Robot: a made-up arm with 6 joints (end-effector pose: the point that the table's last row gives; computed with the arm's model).
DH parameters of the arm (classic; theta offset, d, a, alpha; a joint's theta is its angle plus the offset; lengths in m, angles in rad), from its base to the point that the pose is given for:
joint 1: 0 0.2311 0 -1.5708
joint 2: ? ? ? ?
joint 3: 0 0 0 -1.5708
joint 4: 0 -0.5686 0 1.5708
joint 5: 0 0.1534 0 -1.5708
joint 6: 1.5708 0 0 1.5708
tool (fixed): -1.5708 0 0 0
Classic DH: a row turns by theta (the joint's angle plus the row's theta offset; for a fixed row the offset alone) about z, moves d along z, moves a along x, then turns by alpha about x.
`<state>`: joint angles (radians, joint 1 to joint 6).
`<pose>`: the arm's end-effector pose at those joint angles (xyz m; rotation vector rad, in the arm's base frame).
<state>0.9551 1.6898 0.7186 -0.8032 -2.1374 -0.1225</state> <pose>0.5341 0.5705 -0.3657 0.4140 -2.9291 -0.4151</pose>
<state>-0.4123 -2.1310 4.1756 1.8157 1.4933 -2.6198</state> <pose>0.1070 -0.0062 0.1019 0.7723 0.7256 0.8533</pose>
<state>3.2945 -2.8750 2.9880 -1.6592 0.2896 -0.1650</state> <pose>-0.3067 -0.0610 -0.6693 -0.2212 2.0586 1.7571</pose>
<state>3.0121 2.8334 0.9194 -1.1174 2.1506 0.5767</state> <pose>0.1623 0.0466 -0.7804 -0.1649 -1.1033 1.6882</pose>
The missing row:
joint 2: -1.5708 0 0.5483 3.1416
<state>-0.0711 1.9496 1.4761 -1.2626 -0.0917 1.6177</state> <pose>0.9431 -0.1138 -0.3610 -0.3092 0.4911 0.1047</pose>
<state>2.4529 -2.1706 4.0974 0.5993 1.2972 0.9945</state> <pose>-0.0100 0.1723 -0.0005 0.9592 -1.9561 1.3024</pose>
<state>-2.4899 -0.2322 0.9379 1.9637 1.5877 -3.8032</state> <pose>0.0634 -0.0255 1.3435 0.9889 -0.5325 -1.2372</pose>
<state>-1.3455 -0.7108 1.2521 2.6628 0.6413 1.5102</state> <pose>-0.0103 0.6546 1.1451 0.7003 -1.2363 0.3574</pose>
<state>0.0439 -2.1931 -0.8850 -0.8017 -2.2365 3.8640</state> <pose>-0.1865 -0.1150 0.4320 1.8769 1.3332 -0.6222</pose>
